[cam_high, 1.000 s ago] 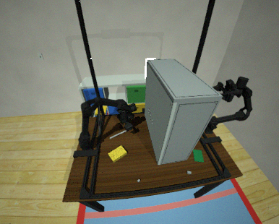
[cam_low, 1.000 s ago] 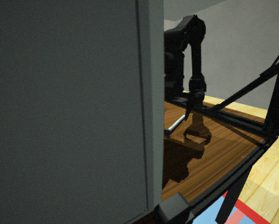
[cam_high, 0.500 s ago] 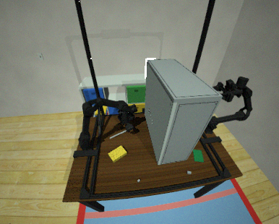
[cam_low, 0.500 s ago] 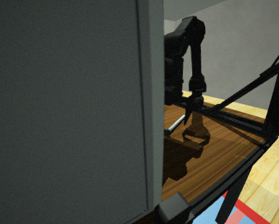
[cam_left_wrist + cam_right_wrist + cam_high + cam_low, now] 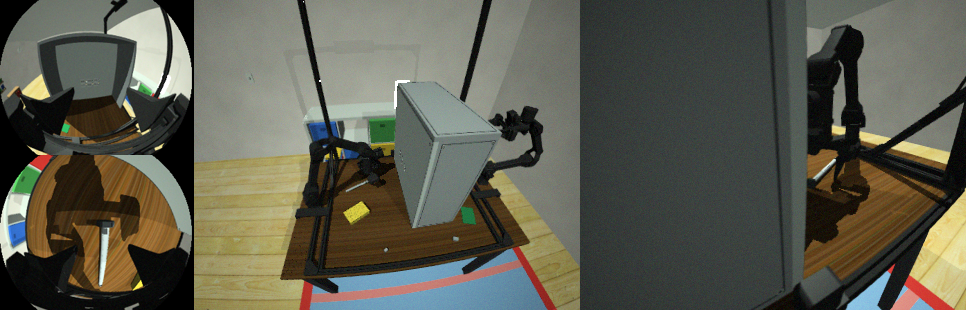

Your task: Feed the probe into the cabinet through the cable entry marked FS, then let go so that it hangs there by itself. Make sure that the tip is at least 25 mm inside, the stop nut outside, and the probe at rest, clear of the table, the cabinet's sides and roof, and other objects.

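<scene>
Right now my right hand is 50 mm to the left of the probe, 40 mm above it and 20 mm short of it.
</scene>
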